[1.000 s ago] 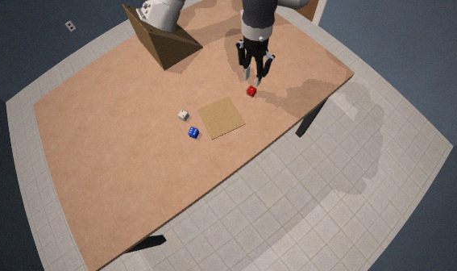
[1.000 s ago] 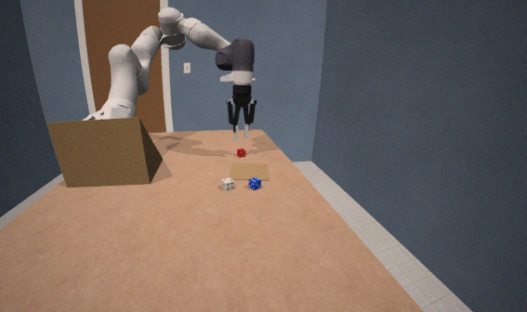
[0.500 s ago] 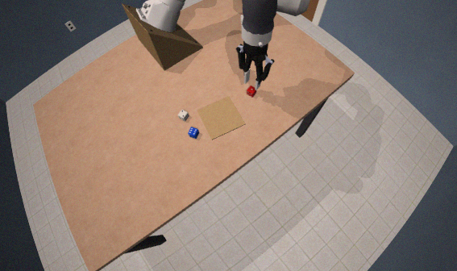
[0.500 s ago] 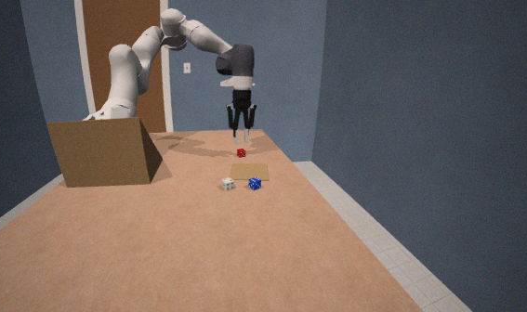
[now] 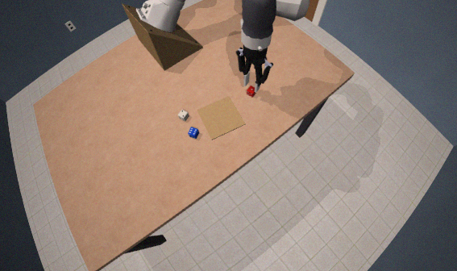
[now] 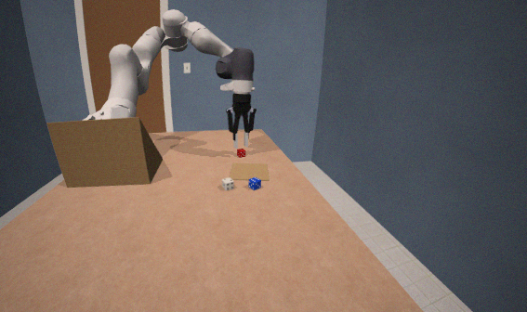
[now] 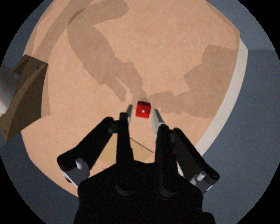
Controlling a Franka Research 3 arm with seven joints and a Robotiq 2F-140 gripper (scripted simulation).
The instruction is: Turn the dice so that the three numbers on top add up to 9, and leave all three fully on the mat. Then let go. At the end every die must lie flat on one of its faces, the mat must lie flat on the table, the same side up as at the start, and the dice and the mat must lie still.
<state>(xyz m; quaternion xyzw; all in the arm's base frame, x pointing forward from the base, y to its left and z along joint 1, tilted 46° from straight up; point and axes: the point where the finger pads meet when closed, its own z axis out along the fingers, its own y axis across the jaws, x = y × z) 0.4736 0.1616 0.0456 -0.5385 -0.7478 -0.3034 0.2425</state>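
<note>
Right now my hand is 60 mm above the red die. Round my hand: white die 280 mm to the right, 70 mm behind, 60 mm below; blue die 280 mm to the right, 60 mm below, 10 mm ahead; tan mat 160 mm to the right, 70 mm below, 20 mm ahead.
</note>
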